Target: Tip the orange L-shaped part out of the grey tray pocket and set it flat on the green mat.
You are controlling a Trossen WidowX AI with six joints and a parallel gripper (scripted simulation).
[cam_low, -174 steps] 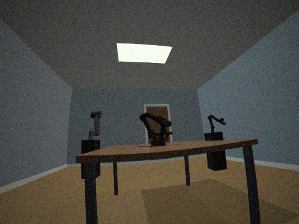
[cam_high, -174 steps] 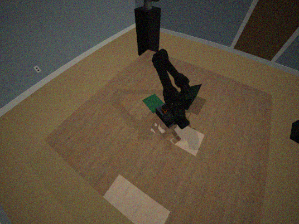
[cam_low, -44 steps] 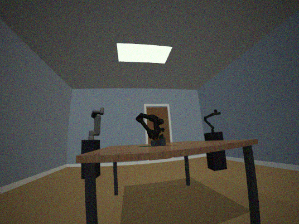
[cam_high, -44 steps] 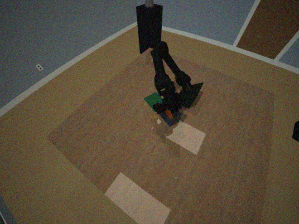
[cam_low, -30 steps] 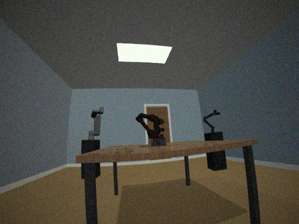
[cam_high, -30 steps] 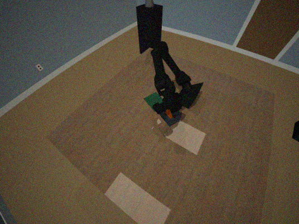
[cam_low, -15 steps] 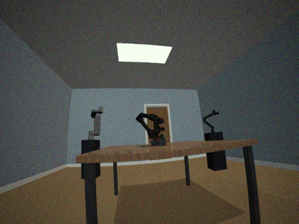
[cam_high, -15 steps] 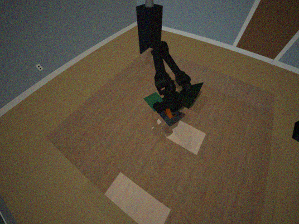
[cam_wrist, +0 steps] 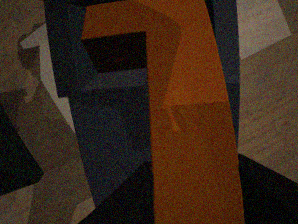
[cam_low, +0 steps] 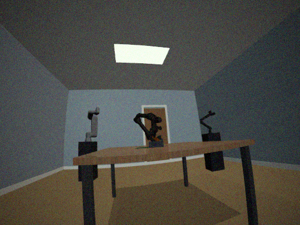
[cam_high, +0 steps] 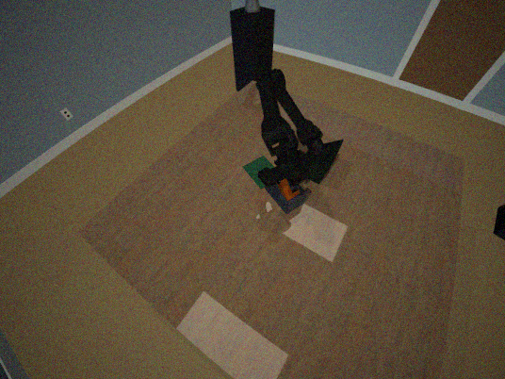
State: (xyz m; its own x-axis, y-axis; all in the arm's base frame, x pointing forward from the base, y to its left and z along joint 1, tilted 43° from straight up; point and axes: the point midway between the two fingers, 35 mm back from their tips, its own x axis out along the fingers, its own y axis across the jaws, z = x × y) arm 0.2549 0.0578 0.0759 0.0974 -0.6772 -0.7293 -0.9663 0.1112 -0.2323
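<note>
Now: gripper tip 5 cm past the green mat, 14 cm to the left of it and 12 cm above it. Also, from my gripper tip: orange L-shaped part: 1 cm behind, 3 cm to the left, 3 cm below.
</note>
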